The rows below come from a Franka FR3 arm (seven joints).
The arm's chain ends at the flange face. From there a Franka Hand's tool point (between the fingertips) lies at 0.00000 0.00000 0.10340 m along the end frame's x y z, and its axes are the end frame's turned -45 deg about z.
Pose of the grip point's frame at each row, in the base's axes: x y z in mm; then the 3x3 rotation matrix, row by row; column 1 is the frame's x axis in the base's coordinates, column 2 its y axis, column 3 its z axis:
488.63, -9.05, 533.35; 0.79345, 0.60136, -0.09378; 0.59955, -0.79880, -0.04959; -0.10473, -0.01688, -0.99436
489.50, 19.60, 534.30; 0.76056, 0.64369, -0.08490; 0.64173, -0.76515, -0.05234; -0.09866, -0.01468, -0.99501
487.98, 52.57, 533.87; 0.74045, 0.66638, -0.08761; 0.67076, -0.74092, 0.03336; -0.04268, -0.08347, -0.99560
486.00, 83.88, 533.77; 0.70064, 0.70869, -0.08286; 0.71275, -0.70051, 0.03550; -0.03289, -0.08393, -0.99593
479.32, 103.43, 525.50; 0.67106, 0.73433, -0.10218; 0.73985, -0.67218, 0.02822; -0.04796, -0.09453, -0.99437
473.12, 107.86, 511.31; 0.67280, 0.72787, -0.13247; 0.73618, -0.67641, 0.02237; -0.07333, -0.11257, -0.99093
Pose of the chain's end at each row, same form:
498.33, -3.92, 636.17; 0.98628, -0.13583, -0.09378; -0.14089, -0.98878, -0.04959; -0.08599, 0.06212, -0.99436
498.28, 25.01, 637.18; 0.99295, -0.08264, -0.08490; -0.08727, -0.99481, -0.05234; -0.08014, 0.05938, -0.99501
497.04, 49.12, 636.82; 0.99478, -0.05238, -0.08761; -0.04961, -0.99821, 0.03336; -0.08920, -0.02884, -0.99560
494.57, 80.21, 636.75; 0.99655, 0.00569, -0.08286; 0.00865, -0.99933, 0.03550; -0.08260, -0.03609, -0.99593
489.89, 100.51, 628.32; 0.99376, 0.04474, -0.10218; 0.04785, -0.99846, 0.02822; -0.10076, -0.03293, -0.99437
486.82, 105.55, 613.77; 0.99042, 0.03894, -0.13247; 0.04226, -0.99885, 0.02237; -0.13145, -0.02775, -0.99093

